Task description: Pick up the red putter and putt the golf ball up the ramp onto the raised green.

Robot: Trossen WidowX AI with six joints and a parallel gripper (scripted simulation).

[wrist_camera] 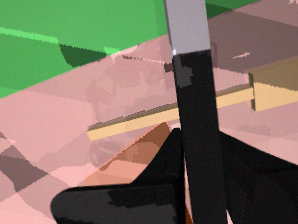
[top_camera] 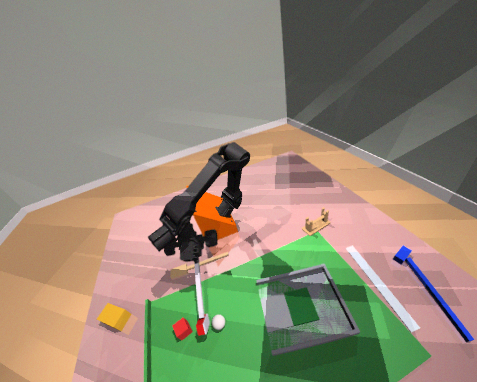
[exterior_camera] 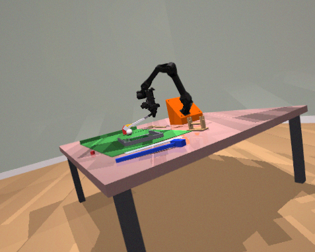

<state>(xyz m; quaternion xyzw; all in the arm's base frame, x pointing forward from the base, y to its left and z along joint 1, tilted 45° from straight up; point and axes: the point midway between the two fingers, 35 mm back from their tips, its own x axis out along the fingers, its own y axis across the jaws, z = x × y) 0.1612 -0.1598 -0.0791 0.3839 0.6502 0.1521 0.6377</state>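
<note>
The red putter is 110 mm ahead of my gripper tip, 30 mm to the right of it and 10 mm below it. The rest, counted from my gripper tip: white golf ball (230 mm ahead, 20 mm to the right, 60 mm below); red cube (190 mm ahead, 130 mm to the right, 60 mm below); green mat (310 mm ahead, 90 mm to the left, 80 mm below).
</note>
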